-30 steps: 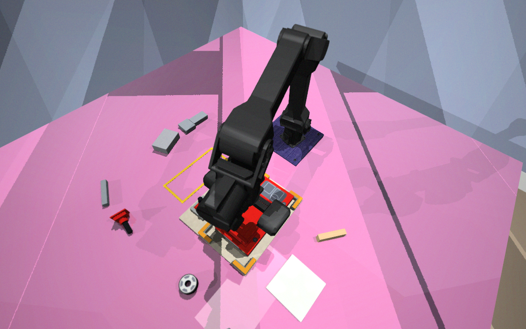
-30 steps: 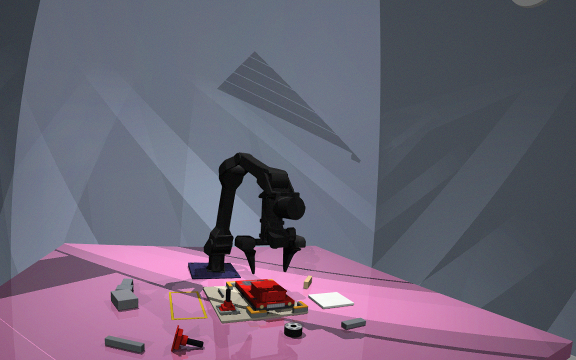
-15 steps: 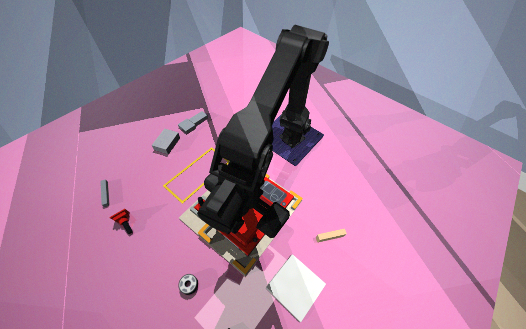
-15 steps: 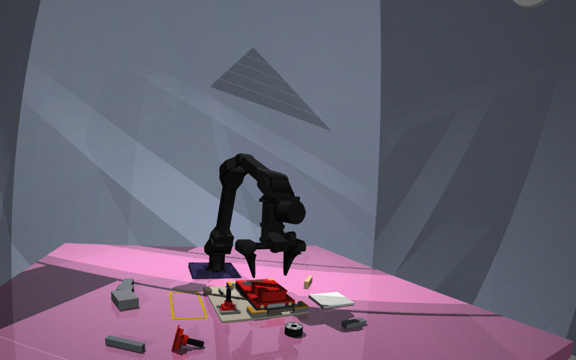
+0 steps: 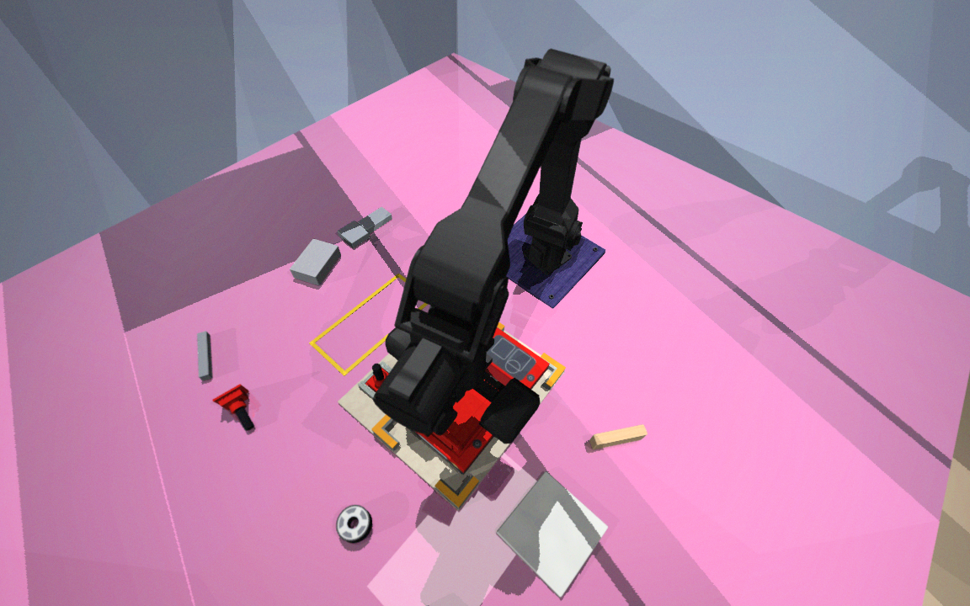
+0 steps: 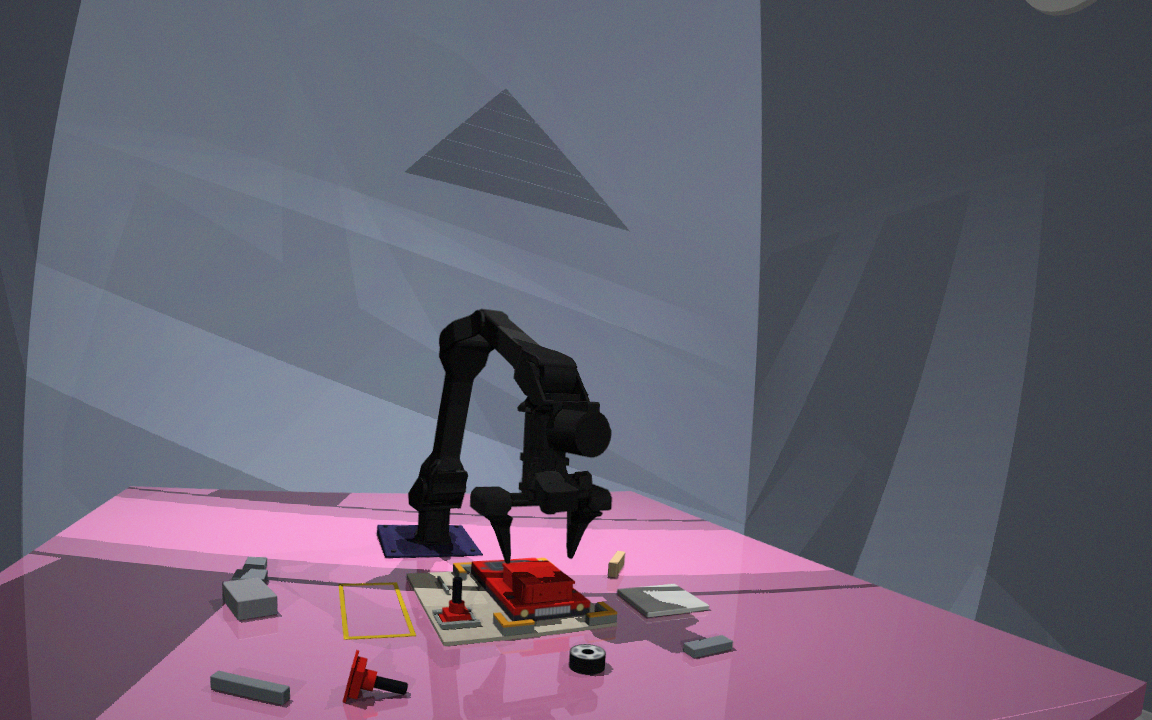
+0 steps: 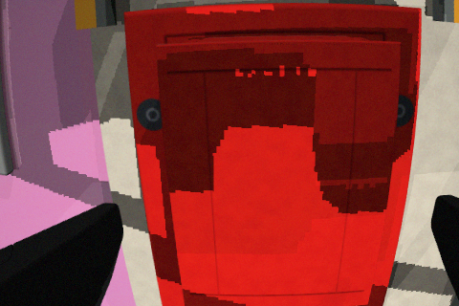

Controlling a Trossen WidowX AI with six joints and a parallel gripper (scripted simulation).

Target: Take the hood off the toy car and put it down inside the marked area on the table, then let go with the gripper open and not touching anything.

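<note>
Now: the hood 30 mm below my gripper tip. Round my gripper tip: wooden block: 150 mm behind, 160 mm to the left, 50 mm below; then white plate: 180 mm to the left, 60 mm below.
</note>
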